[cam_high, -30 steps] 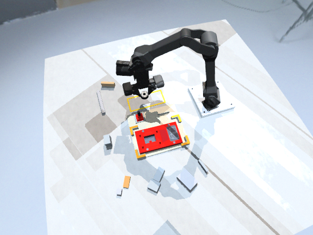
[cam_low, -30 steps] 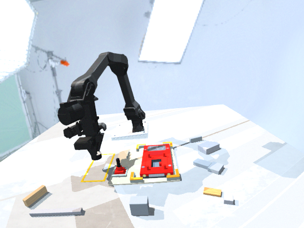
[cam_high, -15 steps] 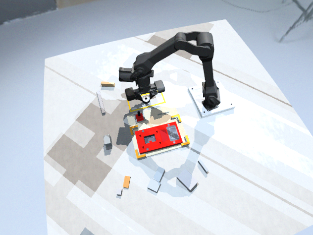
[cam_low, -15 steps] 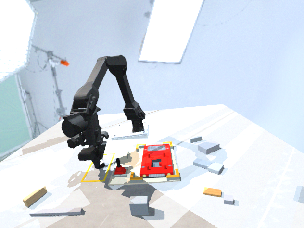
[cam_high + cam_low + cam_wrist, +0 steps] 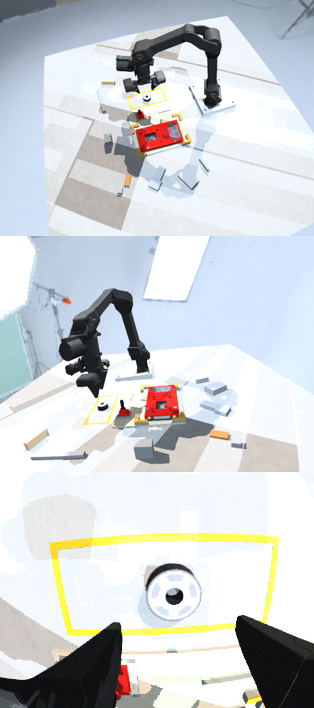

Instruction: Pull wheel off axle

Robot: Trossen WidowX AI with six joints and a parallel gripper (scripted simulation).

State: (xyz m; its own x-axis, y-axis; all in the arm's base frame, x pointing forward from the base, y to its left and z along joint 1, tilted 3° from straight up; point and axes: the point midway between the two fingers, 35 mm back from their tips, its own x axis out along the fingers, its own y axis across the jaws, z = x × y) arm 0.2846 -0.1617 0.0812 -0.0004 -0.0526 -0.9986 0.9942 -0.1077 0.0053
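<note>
Now: the black-and-white wheel 50 mm below my gripper tip. Round my gripper tip: wooden block (160 mm ahead, 180 mm to the right, 50 mm below).
</note>
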